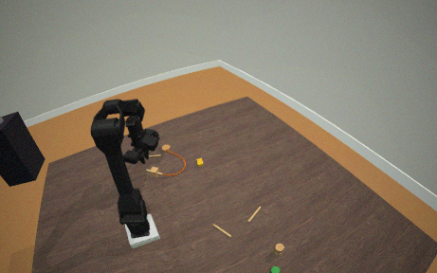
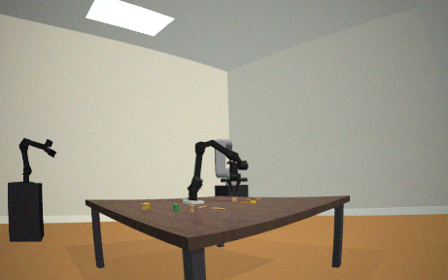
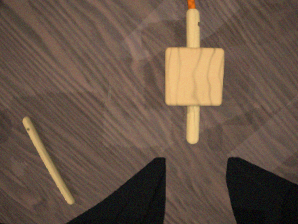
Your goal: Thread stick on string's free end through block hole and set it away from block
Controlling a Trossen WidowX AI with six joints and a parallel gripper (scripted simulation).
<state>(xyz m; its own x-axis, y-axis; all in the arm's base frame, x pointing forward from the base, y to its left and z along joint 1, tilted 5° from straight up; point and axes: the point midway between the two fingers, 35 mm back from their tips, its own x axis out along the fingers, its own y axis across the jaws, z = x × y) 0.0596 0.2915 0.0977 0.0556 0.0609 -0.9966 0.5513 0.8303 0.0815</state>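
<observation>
Right now my gripper tip is 2 cm short of the wooden block, 2 cm to the left of it and 5 cm above it. Also, from my gripper tip: wooden cylinder: 34 cm ahead, 51 cm to the right, 5 cm below; yellow block: 22 cm ahead, 2 cm to the right, 6 cm below; round wooden button: 10 cm ahead, 13 cm to the left, 6 cm below.
</observation>
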